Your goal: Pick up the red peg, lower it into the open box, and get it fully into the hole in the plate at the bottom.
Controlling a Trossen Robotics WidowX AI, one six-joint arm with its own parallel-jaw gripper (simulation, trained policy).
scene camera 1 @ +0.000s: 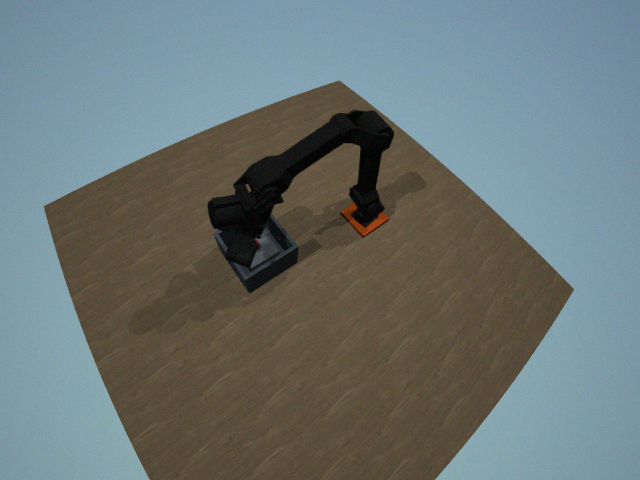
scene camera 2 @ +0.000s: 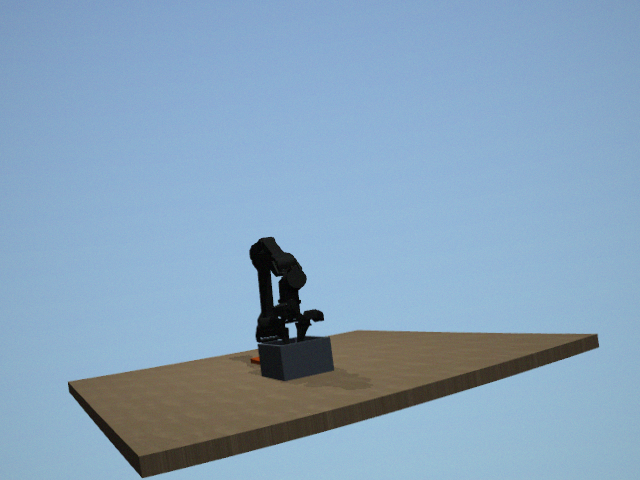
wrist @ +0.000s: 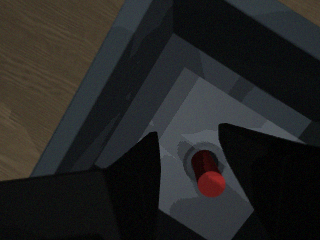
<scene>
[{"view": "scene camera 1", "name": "gripper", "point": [246,244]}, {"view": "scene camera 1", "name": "dark grey box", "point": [288,256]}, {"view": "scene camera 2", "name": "gripper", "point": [293,349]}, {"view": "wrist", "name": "gripper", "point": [188,135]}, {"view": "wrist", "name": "dark grey box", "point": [259,60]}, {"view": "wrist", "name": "light grey plate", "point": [187,121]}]
</scene>
